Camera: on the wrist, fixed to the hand. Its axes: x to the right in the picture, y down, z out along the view.
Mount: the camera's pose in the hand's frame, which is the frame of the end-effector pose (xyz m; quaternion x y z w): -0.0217 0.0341 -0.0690 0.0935 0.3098 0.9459 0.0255
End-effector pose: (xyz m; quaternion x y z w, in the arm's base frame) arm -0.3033 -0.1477 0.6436 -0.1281 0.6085 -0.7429 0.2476
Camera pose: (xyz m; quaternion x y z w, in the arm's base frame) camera -0.3117 -0.0830 0.5974 0.8256 0.1439 0.1187 0.5325
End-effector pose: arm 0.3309 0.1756 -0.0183 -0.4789 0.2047 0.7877 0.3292
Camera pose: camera 0.3563 0.1007 -0.0303 0.0318 -0.6338 -0.1640 0.7553
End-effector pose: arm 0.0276 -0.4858 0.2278 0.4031 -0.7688 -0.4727 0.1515
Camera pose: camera 0.0674 -0.5032 0.2950 -0.5563 -0.3982 0.3280 0.6515
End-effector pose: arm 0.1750 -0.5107 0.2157 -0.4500 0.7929 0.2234 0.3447
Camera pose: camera 0.1293 -0.5275 0.2791 -0.7015 -0.5735 -0.1182 0.4061
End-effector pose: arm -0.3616 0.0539 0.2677 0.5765 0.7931 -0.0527 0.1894
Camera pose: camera -0.3406 0.0666 0.3438 -0.7989 0.4713 -0.2822 0.2449
